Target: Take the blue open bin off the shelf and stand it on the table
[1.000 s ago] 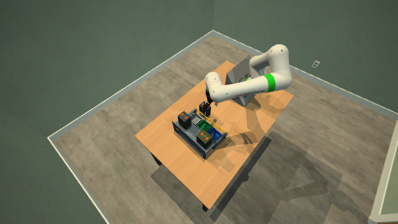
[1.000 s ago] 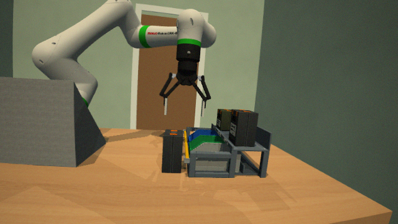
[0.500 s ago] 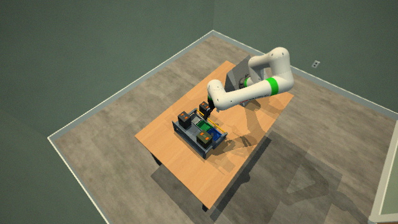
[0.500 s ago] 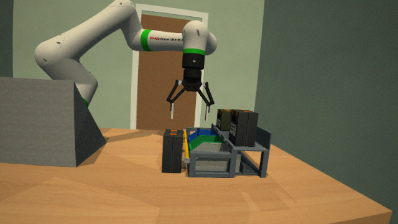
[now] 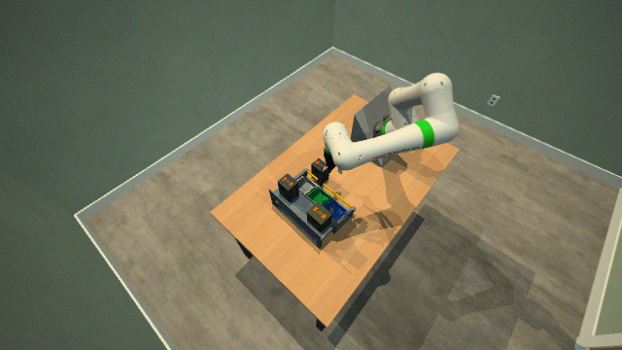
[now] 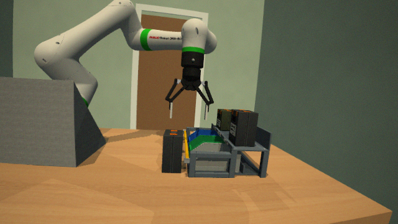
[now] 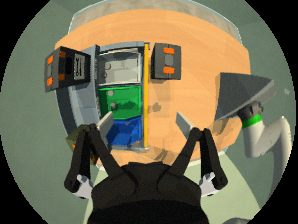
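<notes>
My hand is 10 mm past the yellow rod, 10 mm to the left of it and 110 mm above it. The rest, counted from my hand: green bin 90 mm ahead, 30 mm to the right, 130 mm below; then blue open bin 120 mm ahead, 80 mm to the left, 130 mm below; then black box 80 mm behind, 120 mm to the right, 100 mm below.
</notes>
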